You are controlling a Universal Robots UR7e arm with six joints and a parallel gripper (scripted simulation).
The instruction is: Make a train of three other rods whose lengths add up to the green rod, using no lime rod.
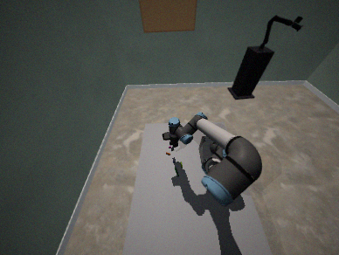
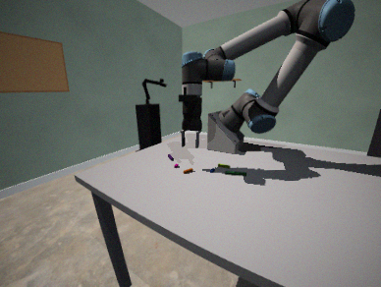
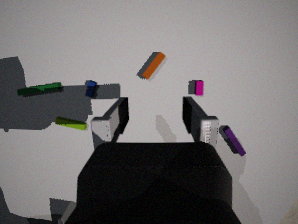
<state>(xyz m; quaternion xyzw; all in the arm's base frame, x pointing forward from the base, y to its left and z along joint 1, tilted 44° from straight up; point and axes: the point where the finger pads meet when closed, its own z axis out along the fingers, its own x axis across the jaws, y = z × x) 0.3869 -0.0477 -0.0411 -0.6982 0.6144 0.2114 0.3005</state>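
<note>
The purple rod is 60 mm behind my hand, 140 mm to the right of it and 110 mm below it. Also, from my hand: lime rod 70 mm behind, 120 mm to the left, 110 mm below; magenta rod 10 mm ahead, 60 mm to the right, 110 mm below; orange rod 40 mm ahead, 10 mm to the left, 110 mm below.
</note>
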